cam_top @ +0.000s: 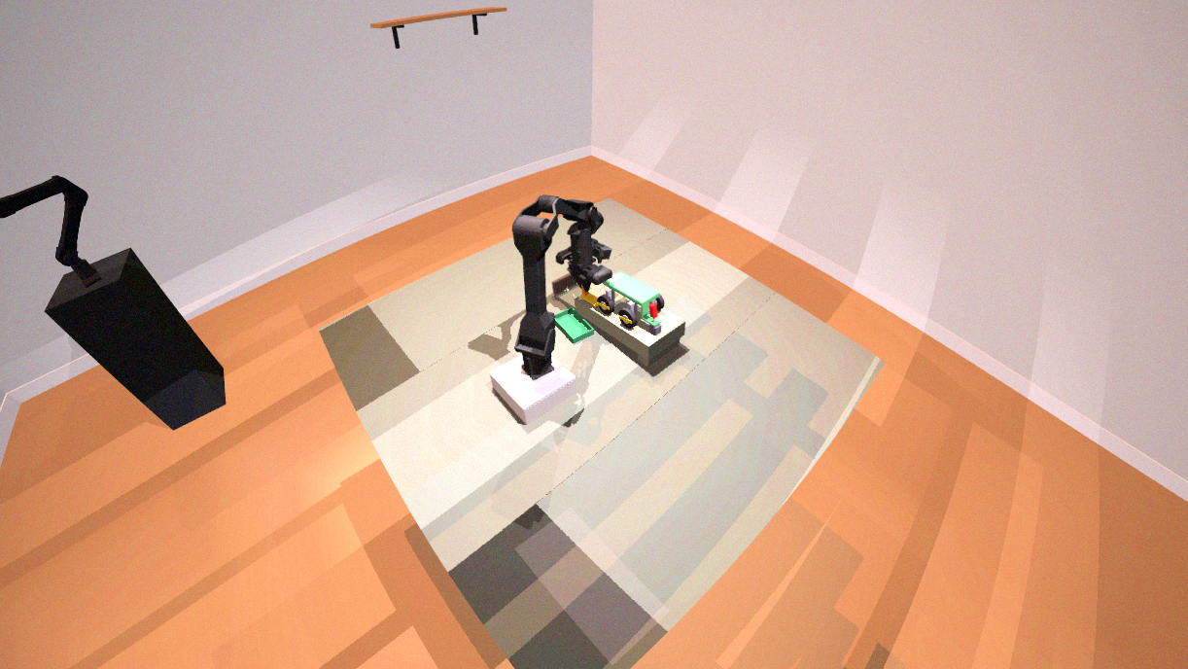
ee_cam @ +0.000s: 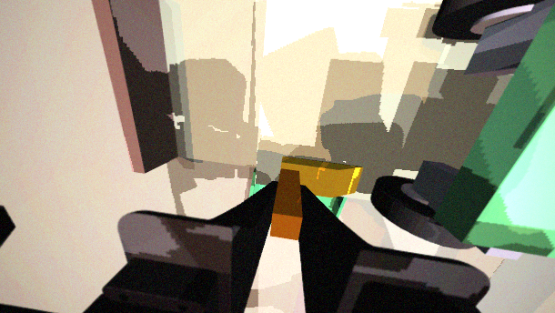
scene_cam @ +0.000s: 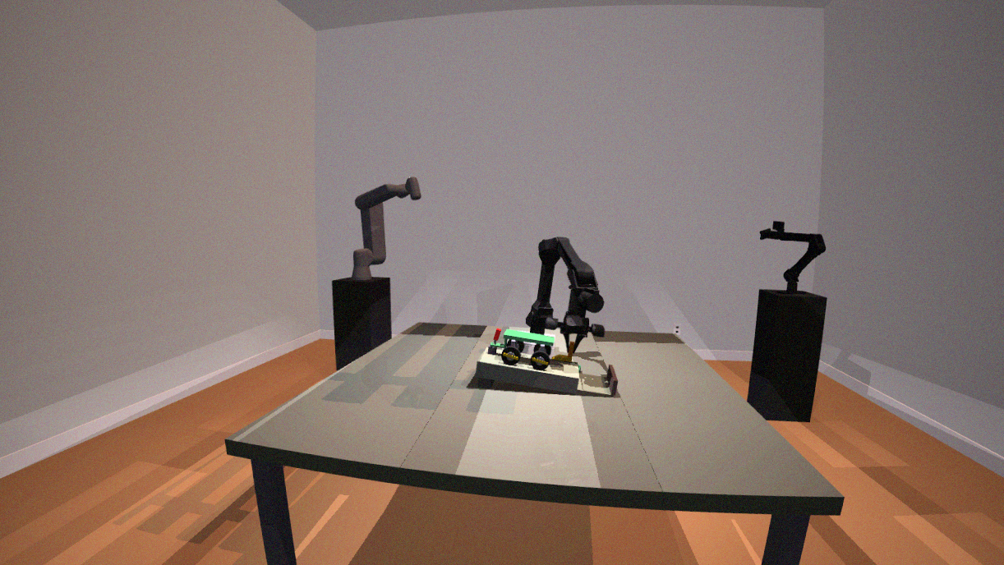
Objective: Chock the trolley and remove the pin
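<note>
My gripper tip is 20 mm to the left of the yellow chock and 10 mm above it. From my gripper tip the other things lie so: green tray 70 mm behind, 30 mm to the right, 100 mm below; trolley 60 mm ahead, 130 mm to the right, 20 mm above; beige ramp 60 mm ahead, 130 mm to the right, 40 mm below.
</note>
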